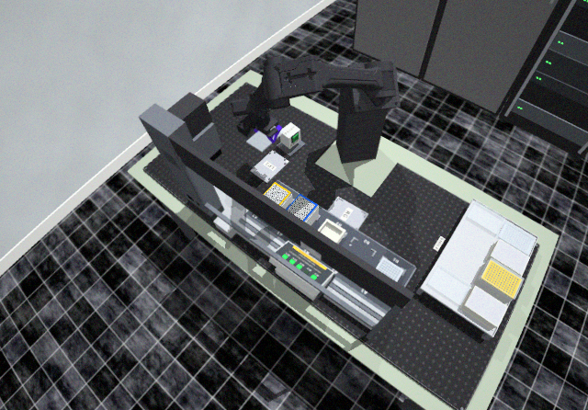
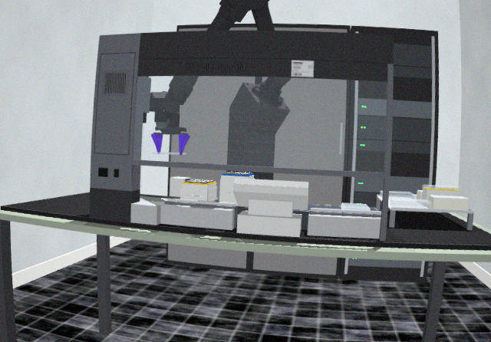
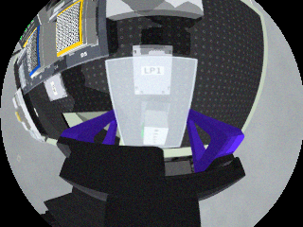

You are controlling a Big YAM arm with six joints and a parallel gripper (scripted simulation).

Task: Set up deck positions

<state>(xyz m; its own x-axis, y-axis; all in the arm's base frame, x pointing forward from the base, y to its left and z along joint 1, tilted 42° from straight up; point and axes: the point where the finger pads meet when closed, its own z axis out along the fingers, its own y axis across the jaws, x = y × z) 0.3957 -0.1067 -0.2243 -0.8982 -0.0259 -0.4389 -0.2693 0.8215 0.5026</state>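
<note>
The ready button box is 140 mm below my hand, 140 mm behind it and 30 mm to the right of it. Round my hand: blue-rimmed tip rack: 340 mm to the left, 80 mm below, 70 mm ahead; clear plate lid: right at my hand; yellow-rimmed tip rack: 220 mm to the left, 110 mm ahead, 100 mm below.
</note>
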